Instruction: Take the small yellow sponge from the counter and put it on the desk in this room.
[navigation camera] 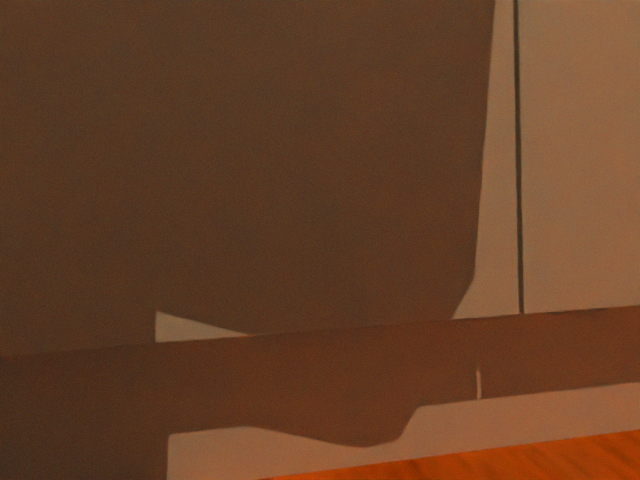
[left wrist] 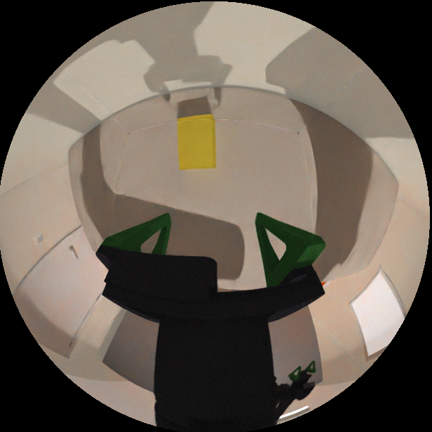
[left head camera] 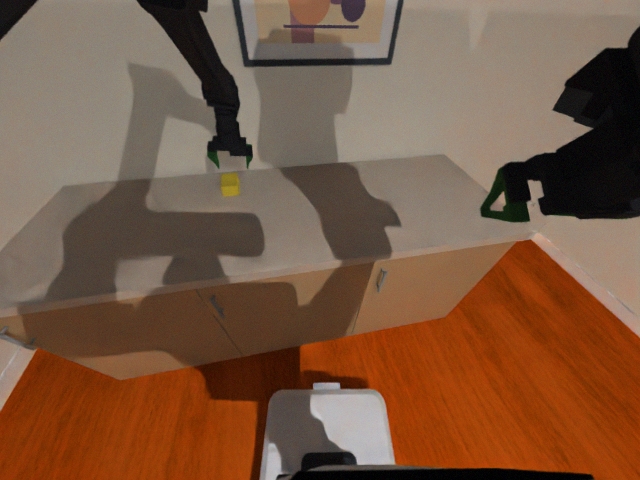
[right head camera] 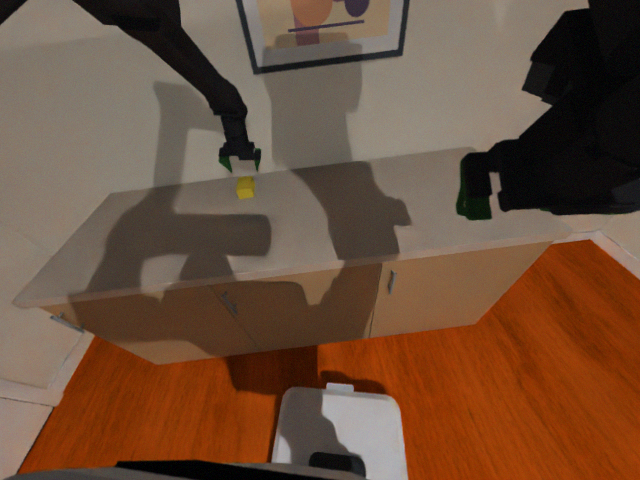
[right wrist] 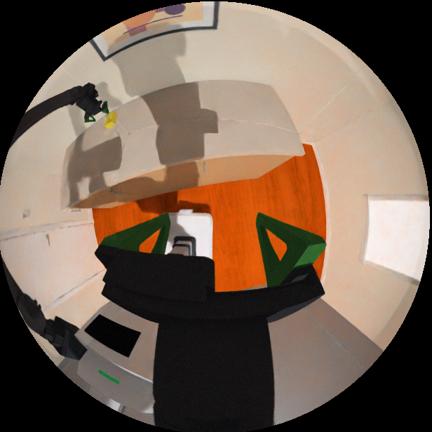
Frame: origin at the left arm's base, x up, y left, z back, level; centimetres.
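Seen in the pictures: left gripper, fingertip midpoint: (left head camera: 233, 167) (right head camera: 244, 171); right gripper, fingertip midpoint: (left head camera: 514, 211) (right head camera: 498, 207).
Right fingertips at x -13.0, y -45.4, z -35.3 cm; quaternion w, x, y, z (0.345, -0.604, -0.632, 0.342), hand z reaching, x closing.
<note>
Offsets run from my right fingertips to a thing's top centre. "*": to the spot under its first point. Level surfaces: height alone.
The small yellow sponge @(dz -58.0, dx -32.5, dy +64.6 cm) (left head camera: 230, 184) (right head camera: 245, 187) (left wrist: 196, 142) (right wrist: 110, 120) stands near the back edge of the counter @(dx -37.0 cm) (left head camera: 289, 227) (right head camera: 299, 227) (left wrist: 250, 165) (right wrist: 240, 105), left of its middle in the head views. My left gripper (left head camera: 233, 166) (right head camera: 244, 169) (left wrist: 212, 217) (right wrist: 101, 116) is open and empty, with its green fingers wide apart. It hangs above the sponge, apart from it; in the left wrist view the sponge lies beyond the fingertips, slightly left of centre. My right gripper (right wrist: 212, 217) is open and empty, at the right in the head views. The desk does not show.
Cabinet doors @(* dz -29.5, dx -70.6, dy -18.5 cm) (left head camera: 418, 289) (right head camera: 434, 294) form the counter's front, close before the base in the navigation camera. A framed picture (left head camera: 317, 63) (right head camera: 328, 64) hangs on the wall behind. My white base (left head camera: 356, 413) (right head camera: 367, 418) stands on the orange wooden floor @(dx -128.0 cm) (left head camera: 491, 361). Shadows cross the counter.
</note>
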